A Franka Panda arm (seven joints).
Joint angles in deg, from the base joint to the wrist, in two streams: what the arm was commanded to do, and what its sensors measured. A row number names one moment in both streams.
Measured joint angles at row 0:
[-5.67, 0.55, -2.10, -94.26, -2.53, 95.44, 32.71]
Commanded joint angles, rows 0 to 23:
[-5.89, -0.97, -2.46, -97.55, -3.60, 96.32, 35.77]
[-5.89, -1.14, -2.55, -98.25, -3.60, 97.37, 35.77]
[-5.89, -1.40, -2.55, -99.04, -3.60, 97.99, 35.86]
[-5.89, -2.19, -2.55, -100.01, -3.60, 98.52, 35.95]
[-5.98, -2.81, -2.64, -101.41, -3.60, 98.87, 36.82]
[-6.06, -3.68, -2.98, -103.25, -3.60, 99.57, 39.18]
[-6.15, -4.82, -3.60, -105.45, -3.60, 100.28, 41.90]
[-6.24, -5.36, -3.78, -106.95, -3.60, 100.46, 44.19]
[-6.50, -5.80, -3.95, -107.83, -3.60, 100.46, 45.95]
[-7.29, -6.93, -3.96, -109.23, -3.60, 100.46, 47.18]
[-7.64, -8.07, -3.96, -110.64, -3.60, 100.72, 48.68]
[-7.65, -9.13, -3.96, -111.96, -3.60, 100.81, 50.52]
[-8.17, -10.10, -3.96, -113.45, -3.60, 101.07, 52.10]
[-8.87, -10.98, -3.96, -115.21, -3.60, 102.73, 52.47]
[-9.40, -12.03, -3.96, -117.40, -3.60, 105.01, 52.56]
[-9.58, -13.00, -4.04, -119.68, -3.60, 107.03, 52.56]
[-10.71, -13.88, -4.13, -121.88, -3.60, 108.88, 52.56]
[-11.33, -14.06, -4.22, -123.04, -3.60, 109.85, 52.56]
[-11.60, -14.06, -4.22, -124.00, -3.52, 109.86, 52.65]
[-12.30, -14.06, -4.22, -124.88, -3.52, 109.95, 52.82]
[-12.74, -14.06, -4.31, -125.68, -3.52, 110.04, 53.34]
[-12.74, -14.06, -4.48, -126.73, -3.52, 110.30, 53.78]
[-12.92, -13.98, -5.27, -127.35, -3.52, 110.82, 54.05]
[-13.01, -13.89, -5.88, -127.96, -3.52, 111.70, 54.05]
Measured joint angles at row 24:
[-12.59, -12.52, -4.84, -124.80, -2.54, 109.18, 52.10]
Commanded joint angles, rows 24 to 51:
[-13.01, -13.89, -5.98, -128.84, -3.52, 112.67, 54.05]
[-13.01, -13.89, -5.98, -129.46, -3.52, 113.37, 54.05]
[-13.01, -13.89, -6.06, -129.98, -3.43, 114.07, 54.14]
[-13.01, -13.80, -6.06, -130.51, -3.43, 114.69, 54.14]
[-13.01, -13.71, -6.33, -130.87, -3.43, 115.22, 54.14]
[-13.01, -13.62, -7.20, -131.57, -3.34, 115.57, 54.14]
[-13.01, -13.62, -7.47, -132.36, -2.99, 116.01, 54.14]
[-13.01, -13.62, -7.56, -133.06, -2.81, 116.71, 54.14]
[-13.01, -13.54, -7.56, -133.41, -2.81, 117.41, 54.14]
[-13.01, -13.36, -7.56, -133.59, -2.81, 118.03, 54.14]
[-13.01, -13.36, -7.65, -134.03, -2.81, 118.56, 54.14]
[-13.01, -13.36, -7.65, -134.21, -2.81, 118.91, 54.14]
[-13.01, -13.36, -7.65, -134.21, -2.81, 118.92, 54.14]
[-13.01, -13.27, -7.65, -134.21, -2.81, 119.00, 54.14]
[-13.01, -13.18, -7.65, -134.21, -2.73, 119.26, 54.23]
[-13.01, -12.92, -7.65, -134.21, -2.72, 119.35, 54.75]
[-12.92, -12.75, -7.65, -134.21, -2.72, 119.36, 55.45]
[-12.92, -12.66, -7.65, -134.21, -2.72, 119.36, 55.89]
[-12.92, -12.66, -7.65, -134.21, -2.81, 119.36, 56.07]
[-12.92, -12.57, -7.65, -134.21, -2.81, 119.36, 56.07]
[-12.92, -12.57, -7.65, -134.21, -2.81, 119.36, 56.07]
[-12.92, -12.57, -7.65, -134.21, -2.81, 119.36, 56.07]
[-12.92, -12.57, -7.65, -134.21, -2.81, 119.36, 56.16]
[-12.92, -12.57, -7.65, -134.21, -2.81, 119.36, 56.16]
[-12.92, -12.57, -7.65, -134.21, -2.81, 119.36, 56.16]
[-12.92, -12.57, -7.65, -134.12, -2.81, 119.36, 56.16]
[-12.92, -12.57, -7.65, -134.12, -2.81, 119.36, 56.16]
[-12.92, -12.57, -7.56, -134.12, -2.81, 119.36, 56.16]
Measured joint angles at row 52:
[-13.05, -12.29, -7.67, -133.46, -2.51, 118.03, 54.95]
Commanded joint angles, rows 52 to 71:
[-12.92, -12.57, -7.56, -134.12, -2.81, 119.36, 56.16]
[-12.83, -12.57, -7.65, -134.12, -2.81, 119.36, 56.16]
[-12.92, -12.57, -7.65, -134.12, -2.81, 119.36, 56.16]
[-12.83, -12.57, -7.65, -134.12, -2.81, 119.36, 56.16]
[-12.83, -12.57, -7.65, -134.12, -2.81, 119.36, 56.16]
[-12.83, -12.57, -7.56, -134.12, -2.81, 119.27, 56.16]
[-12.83, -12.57, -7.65, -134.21, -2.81, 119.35, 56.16]
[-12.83, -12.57, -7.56, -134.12, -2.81, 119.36, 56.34]
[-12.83, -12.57, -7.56, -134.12, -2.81, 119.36, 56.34]
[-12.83, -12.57, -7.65, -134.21, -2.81, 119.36, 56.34]
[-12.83, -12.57, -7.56, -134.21, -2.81, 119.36, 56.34]
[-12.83, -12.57, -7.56, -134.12, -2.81, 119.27, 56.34]
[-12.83, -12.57, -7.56, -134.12, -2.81, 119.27, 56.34]
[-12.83, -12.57, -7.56, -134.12, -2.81, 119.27, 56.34]
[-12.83, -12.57, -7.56, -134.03, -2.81, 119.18, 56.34]
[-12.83, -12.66, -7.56, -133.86, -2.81, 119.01, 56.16]
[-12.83, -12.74, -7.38, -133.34, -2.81, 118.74, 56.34]
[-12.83, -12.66, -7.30, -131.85, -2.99, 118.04, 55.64]
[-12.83, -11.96, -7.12, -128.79, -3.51, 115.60, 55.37]
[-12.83, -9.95, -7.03, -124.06, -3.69, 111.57, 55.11]
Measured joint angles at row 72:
[-12.95, -12.32, -7.64, -132.44, -2.52, 117.88, 54.98]
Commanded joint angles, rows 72 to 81:
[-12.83, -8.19, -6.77, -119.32, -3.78, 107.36, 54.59]
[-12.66, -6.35, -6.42, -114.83, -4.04, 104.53, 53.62]
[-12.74, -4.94, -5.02, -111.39, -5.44, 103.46, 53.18]
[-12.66, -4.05, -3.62, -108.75, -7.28, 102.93, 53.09]
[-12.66, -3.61, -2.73, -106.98, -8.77, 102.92, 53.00]
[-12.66, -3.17, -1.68, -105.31, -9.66, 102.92, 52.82]
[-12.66, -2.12, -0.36, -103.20, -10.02, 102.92, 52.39]
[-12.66, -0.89, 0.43, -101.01, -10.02, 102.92, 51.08]
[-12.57, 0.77, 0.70, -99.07, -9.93, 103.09, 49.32]
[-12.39, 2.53, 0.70, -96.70, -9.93, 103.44, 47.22]
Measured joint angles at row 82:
[-12.21, -3.04, -0.39, -104.48, -8.92, 104.81, 52.07]
